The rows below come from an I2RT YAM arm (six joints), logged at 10 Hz.
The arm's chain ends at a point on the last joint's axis. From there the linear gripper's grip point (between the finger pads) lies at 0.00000 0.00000 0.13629 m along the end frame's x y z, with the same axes.
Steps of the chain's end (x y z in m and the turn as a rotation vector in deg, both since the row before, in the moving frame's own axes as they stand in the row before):
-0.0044 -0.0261 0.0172 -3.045 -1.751 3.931
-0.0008 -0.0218 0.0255 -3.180 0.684 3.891
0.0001 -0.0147 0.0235 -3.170 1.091 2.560
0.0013 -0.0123 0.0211 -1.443 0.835 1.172
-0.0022 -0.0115 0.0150 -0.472 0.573 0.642
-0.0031 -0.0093 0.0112 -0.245 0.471 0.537
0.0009 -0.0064 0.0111 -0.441 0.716 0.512
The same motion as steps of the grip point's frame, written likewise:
-0.0088 -0.0190 0.0169 -3.045 -1.751 3.931
0.0006 -0.0142 0.0253 -3.180 0.684 3.891
0.0025 -0.0071 0.0233 -3.170 1.091 2.560
0.0033 -0.0088 0.0210 -1.443 0.835 1.172
-0.0008 -0.0104 0.0150 -0.472 0.573 0.642
-0.0020 -0.0087 0.0112 -0.245 0.471 0.537
0.0026 -0.0053 0.0111 -0.441 0.716 0.512

